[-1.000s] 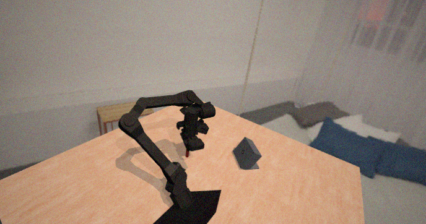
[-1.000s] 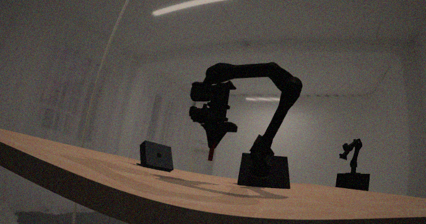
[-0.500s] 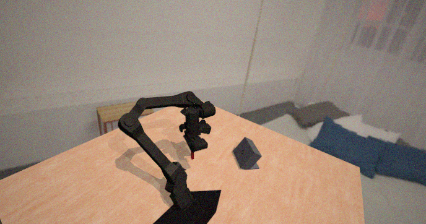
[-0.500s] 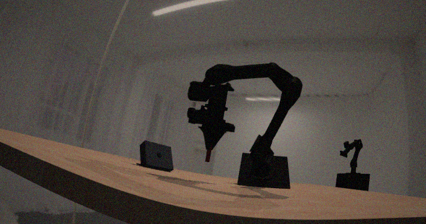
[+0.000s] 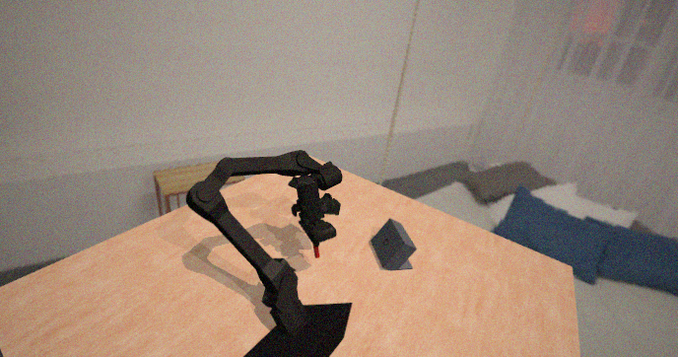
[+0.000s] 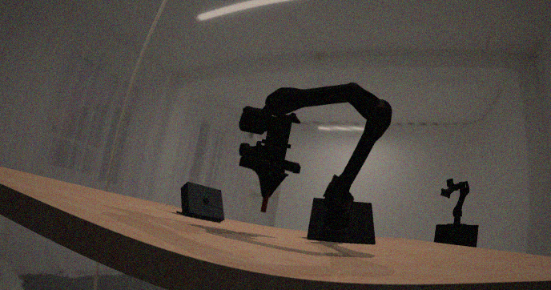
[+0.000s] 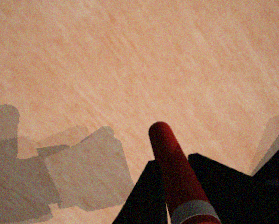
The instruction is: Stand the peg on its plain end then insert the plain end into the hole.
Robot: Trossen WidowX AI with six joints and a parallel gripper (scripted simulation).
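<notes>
My gripper tip is now 23 cm short of the sloped panel, 15 cm to the left of it and 5 cm above it. The rest, counted from my gripper tip: red peg: 2 cm above.
</notes>
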